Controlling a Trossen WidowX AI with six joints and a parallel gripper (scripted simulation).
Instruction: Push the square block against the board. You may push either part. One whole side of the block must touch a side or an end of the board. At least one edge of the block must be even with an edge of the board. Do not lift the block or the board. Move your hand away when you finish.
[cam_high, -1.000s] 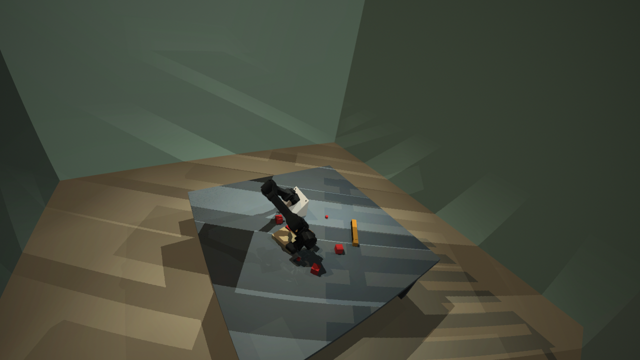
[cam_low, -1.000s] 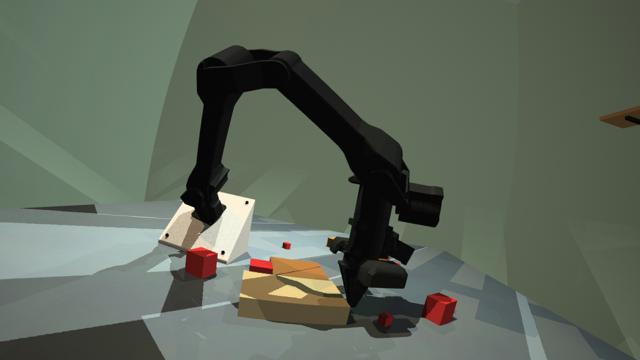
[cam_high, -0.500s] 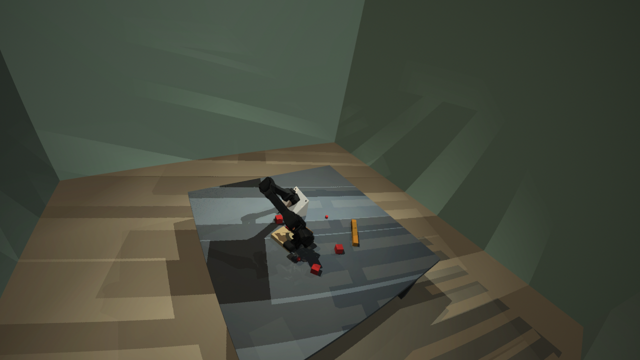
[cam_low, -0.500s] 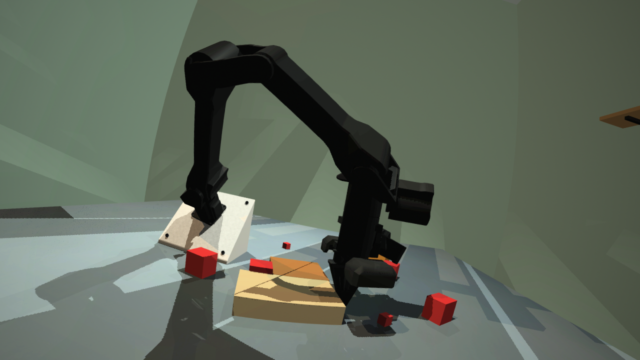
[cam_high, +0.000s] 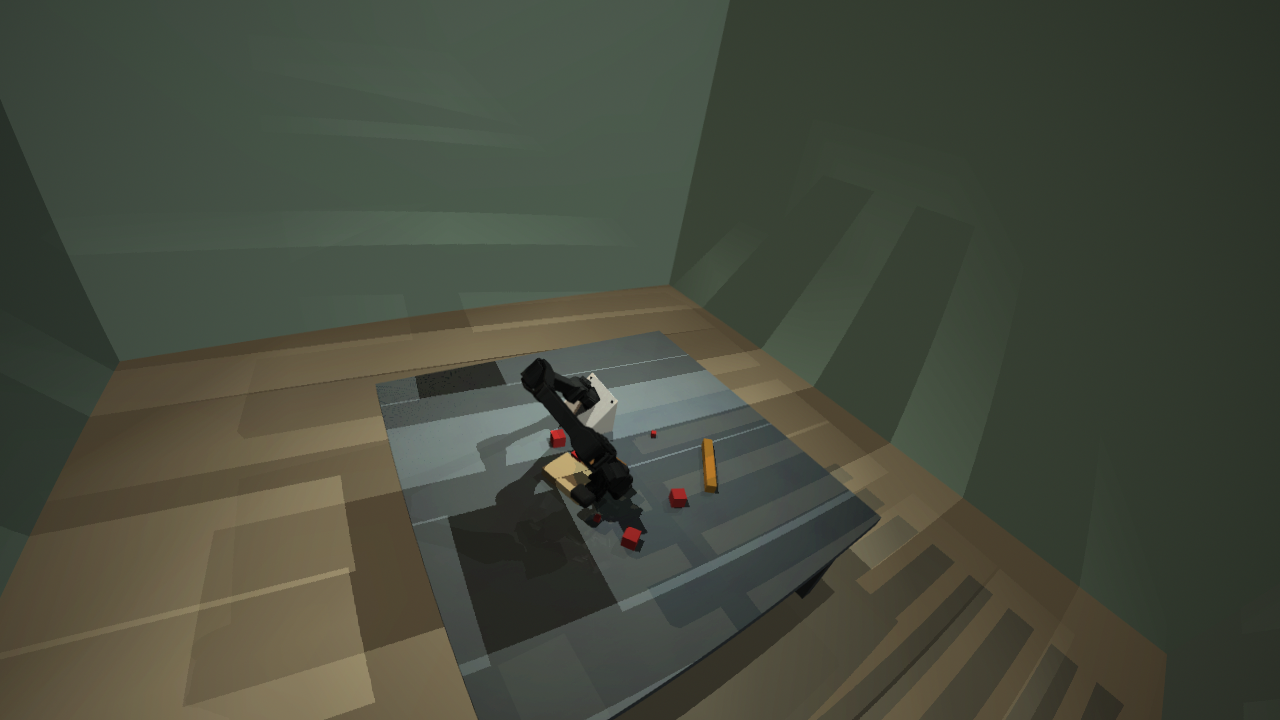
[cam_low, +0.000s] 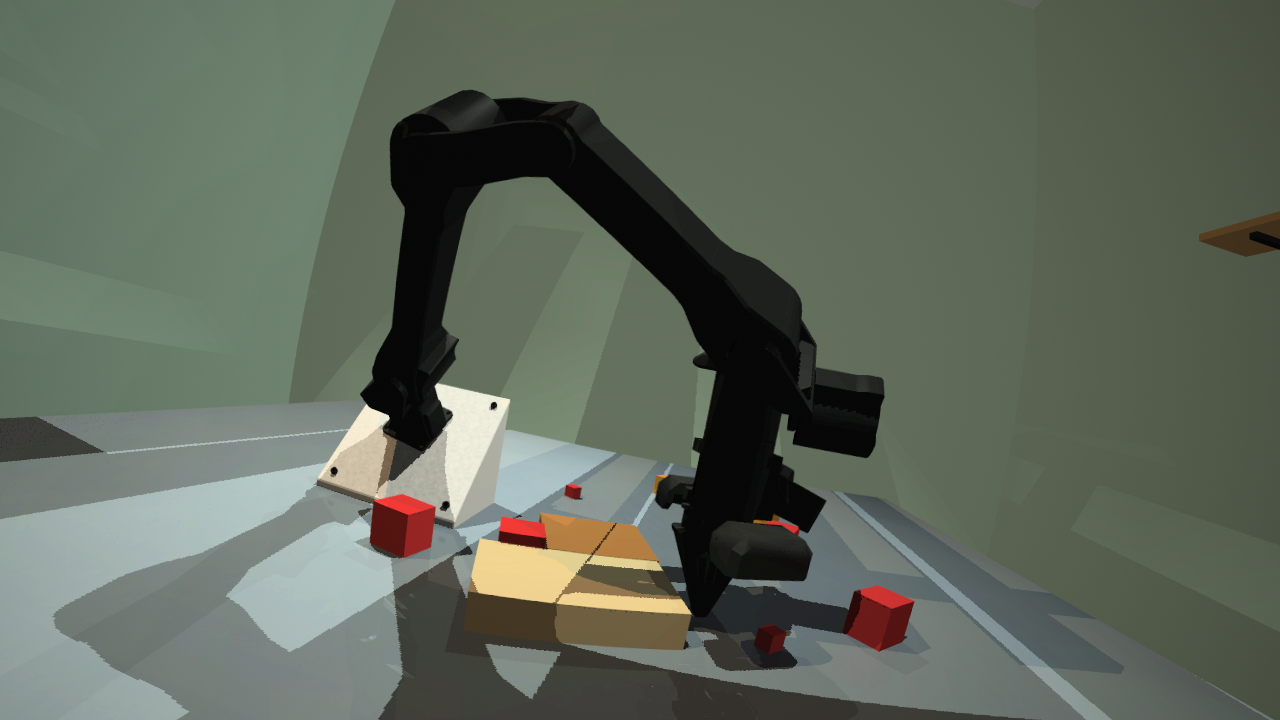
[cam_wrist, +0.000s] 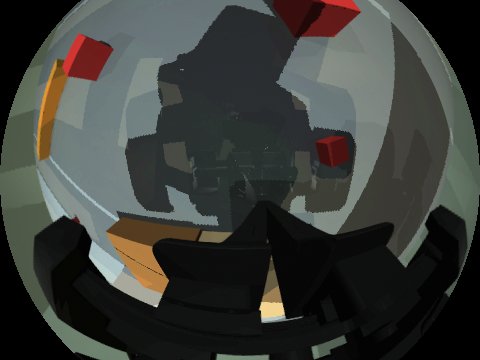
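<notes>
Right now my gripper tip is 11 cm past the square block, 6 cm to the right of it and 1 cm below it. Also, from my gripper tip: tan board: 10 cm behind, 5 cm to the right, 1 cm above; then orange bar: 40 cm to the left, 2 cm behind, 1 cm above.
</notes>
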